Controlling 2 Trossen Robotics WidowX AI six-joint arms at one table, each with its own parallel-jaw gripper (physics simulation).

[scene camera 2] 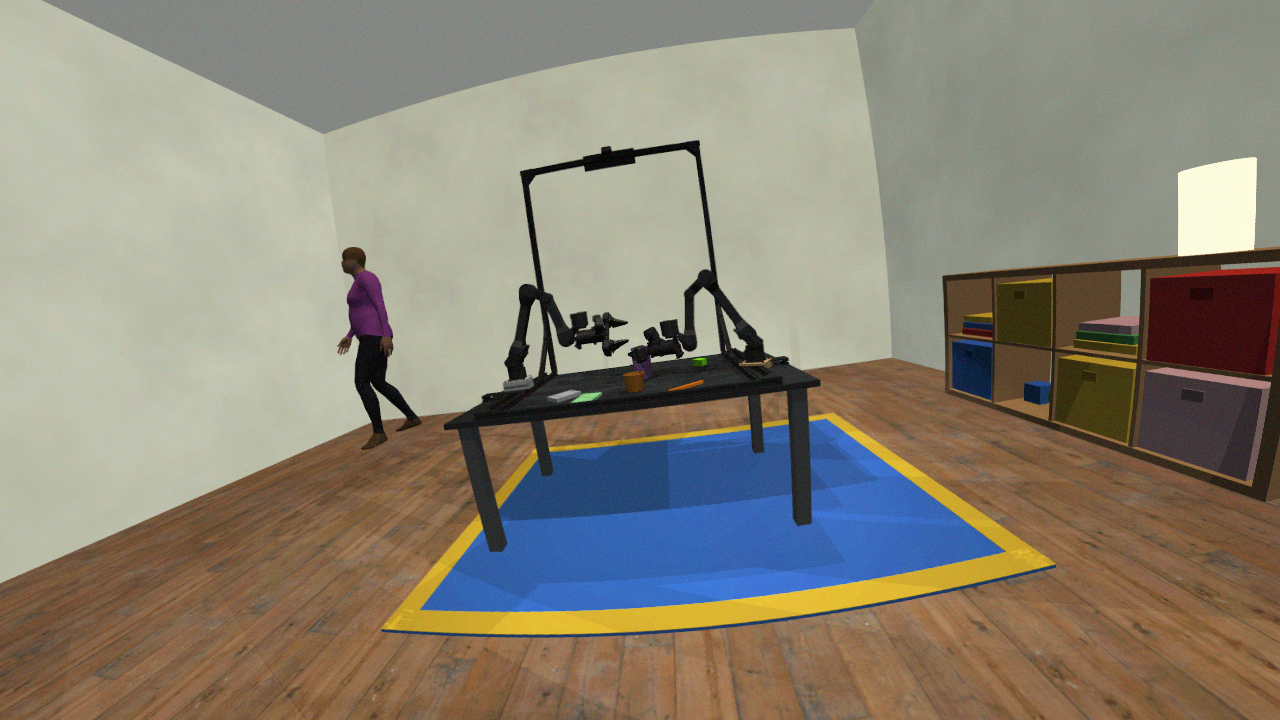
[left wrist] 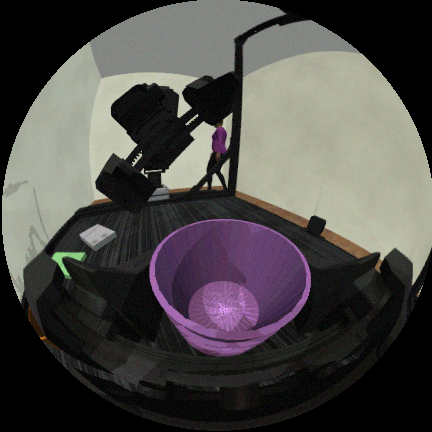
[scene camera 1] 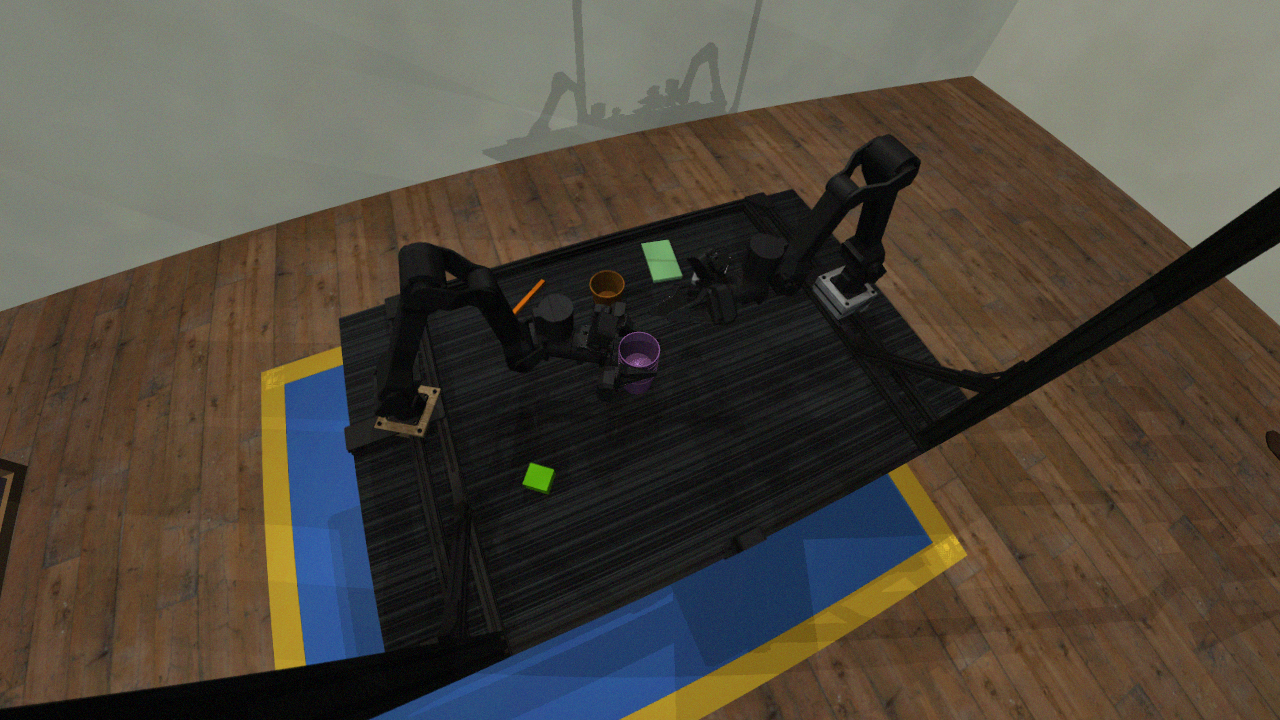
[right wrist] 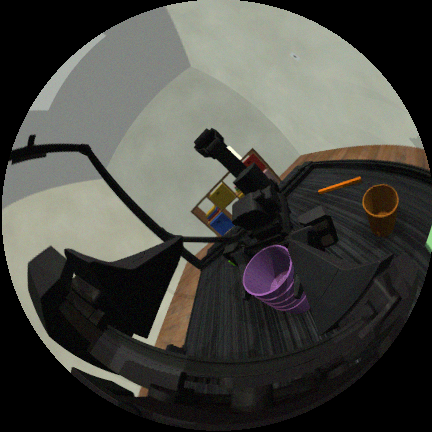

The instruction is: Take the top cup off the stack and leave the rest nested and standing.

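Where they show: left gripper, between the fingertips: [scene camera 2: 632, 352] [left wrist: 224, 241] [scene camera 1: 658, 356] [right wrist: 267, 299]; right gripper, between the fingertips: [scene camera 2: 628, 331] [left wrist: 186, 105] [scene camera 1: 657, 315] [right wrist: 237, 244]; left arm's base, origin of its link: [scene camera 2: 755, 360] [scene camera 1: 407, 407]; right arm's base, origin of its link: [scene camera 2: 517, 378] [scene camera 1: 848, 284].
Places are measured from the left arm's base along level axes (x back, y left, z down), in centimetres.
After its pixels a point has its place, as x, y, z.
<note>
A stack of nested purple cups [scene camera 1: 639, 352] {-42.3, 16.9, -4.2} [scene camera 2: 642, 367] [left wrist: 229, 257] {-45.4, 13.9, -6.5} [right wrist: 274, 278] {-40.9, 12.1, -4.0} stands upright near the middle of the black table [scene camera 1: 745, 429] {-64.9, 7.1, 2.9}. My left gripper [scene camera 1: 622, 355] [scene camera 2: 646, 353] {-46.0, 14.4, -7.7} [left wrist: 224, 241] {-46.0, 14.4, -7.7} is shut on the stack, with one finger on each side just below the rim. My right gripper [scene camera 1: 707, 286] [scene camera 2: 615, 333] {-44.7, 17.1, -16.8} is open and empty. It hangs above the table's back part, apart from the stack, and shows in the left wrist view [left wrist: 158, 137] {-51.0, 21.9, -16.4}.
A single orange cup [scene camera 1: 607, 286] {-32.5, 36.2, 1.2} [scene camera 2: 633, 380] {-31.1, 36.2, -1.4} [right wrist: 379, 208] {-30.3, 34.3, 1.9} stands behind the stack, with an orange pencil [scene camera 1: 529, 295] {-15.5, 31.2, 1.9} [right wrist: 339, 184] {-15.1, 29.7, 1.9} near it. A green pad [scene camera 1: 660, 259] {-43.4, 47.1, 1.9} [scene camera 2: 587, 397] {-43.1, 47.3, 1.9}, a white box [scene camera 2: 563, 395] {-54.4, 47.7, 1.4} [left wrist: 97, 235] {-55.0, 44.1, 1.4} and a green cube [scene camera 1: 537, 477] {-27.9, -8.9, 0.1} also lie on the table. A person [scene camera 2: 366, 343] walks by the wall.
</note>
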